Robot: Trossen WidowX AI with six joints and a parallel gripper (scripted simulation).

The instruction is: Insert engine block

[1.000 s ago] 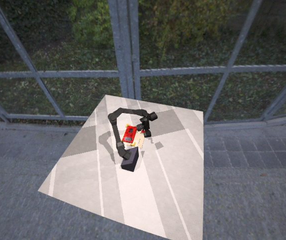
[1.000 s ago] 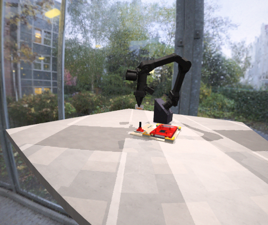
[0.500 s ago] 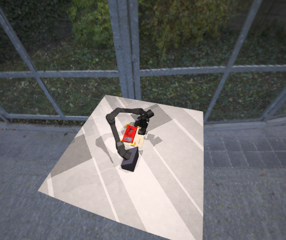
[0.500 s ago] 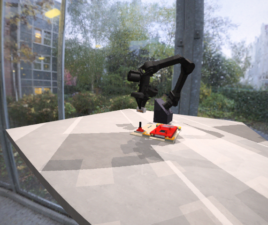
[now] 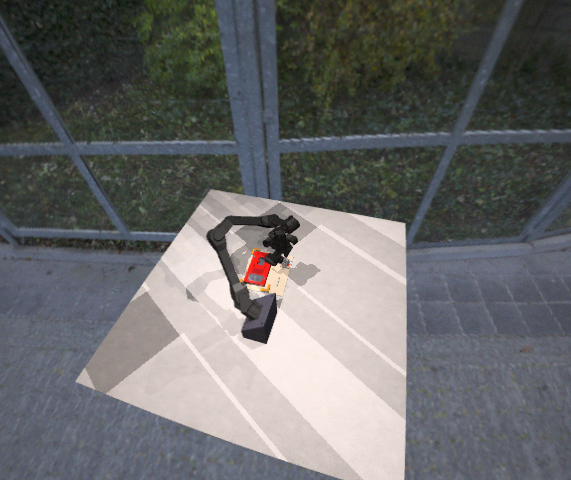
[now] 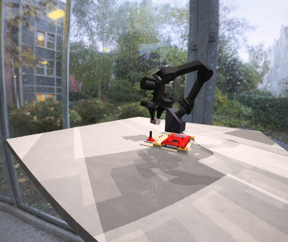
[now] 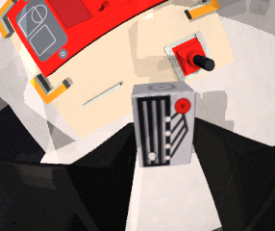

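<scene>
Right now the black peg is 60 mm ahead of my gripper tip, 10 mm to the left of it and 80 mm below it. Also, from my gripper tip: engine block: 10 mm below.
</scene>
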